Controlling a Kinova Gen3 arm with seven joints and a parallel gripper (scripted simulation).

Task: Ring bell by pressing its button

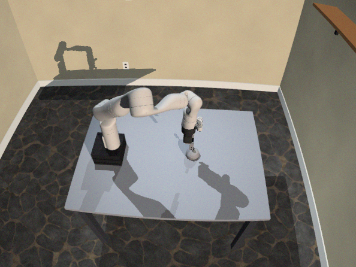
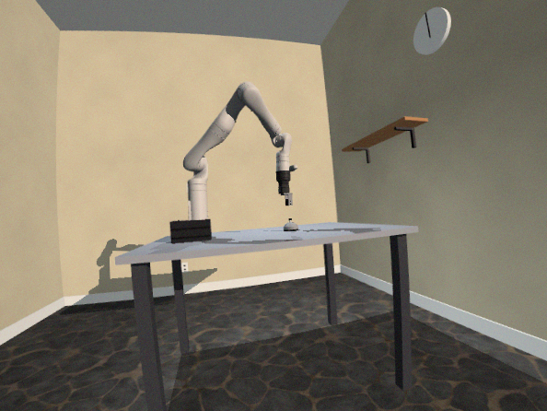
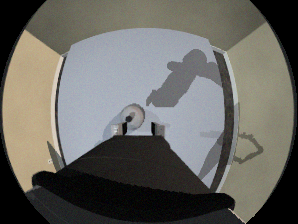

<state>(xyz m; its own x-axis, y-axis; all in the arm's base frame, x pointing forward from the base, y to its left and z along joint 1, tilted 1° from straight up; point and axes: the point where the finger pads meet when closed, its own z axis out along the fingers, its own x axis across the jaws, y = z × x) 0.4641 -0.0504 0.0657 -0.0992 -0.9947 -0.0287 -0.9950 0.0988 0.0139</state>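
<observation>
The bell button is 10 mm ahead of my hand, 30 mm to the left of it and 100 mm below it. Round my hand: silver dome bell (10 mm ahead, 30 mm to the left, 110 mm below).
</observation>
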